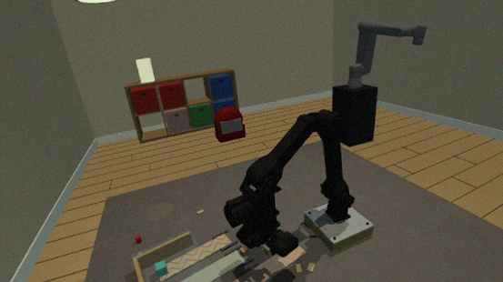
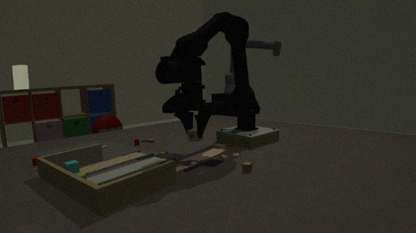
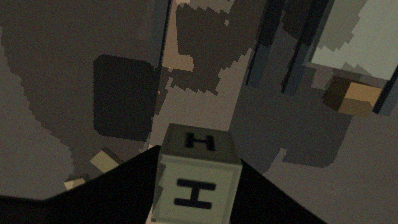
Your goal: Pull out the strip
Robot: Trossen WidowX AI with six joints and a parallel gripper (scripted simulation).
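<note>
The tan strip lies 60 mm below my gripper tip. From my gripper tip the other things lie so: labelled cube (10 mm above).
</note>
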